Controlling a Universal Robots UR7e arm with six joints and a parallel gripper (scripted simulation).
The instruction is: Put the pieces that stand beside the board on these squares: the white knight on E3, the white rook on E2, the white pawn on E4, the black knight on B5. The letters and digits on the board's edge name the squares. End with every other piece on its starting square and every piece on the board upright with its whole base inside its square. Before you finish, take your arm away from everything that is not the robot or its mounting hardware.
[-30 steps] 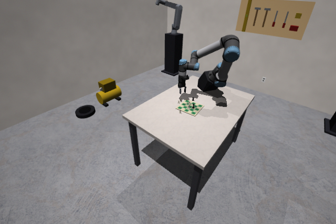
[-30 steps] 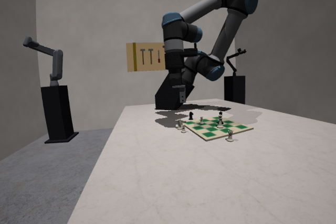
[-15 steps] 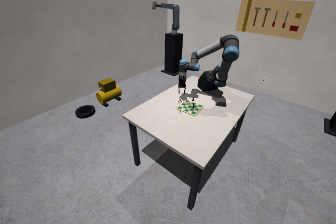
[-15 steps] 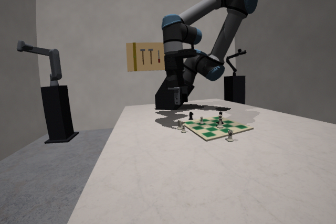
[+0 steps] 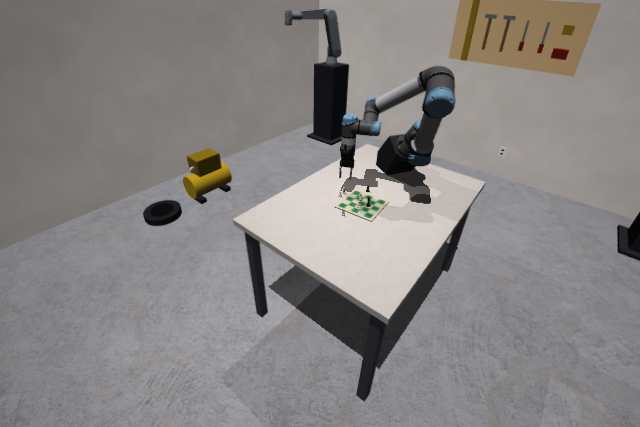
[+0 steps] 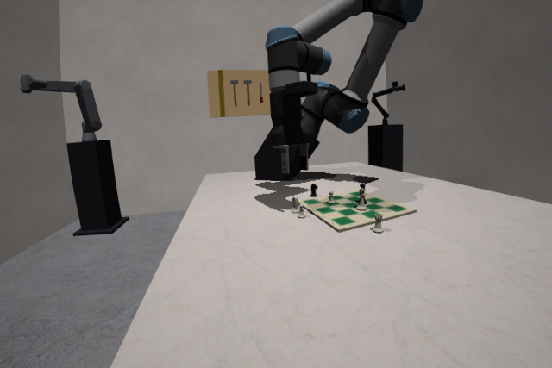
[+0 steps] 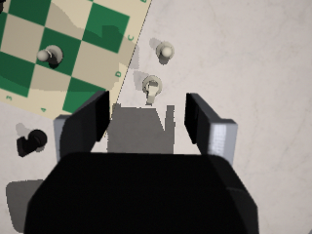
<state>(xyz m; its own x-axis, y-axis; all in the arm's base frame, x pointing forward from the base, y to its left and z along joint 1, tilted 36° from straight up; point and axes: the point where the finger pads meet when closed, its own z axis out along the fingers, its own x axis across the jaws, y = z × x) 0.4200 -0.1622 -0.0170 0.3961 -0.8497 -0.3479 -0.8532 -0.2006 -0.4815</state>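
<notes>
Now: hand 2 cm short of the cream chessboard, 14 cm to the right of it and 12 cm above it.
</notes>
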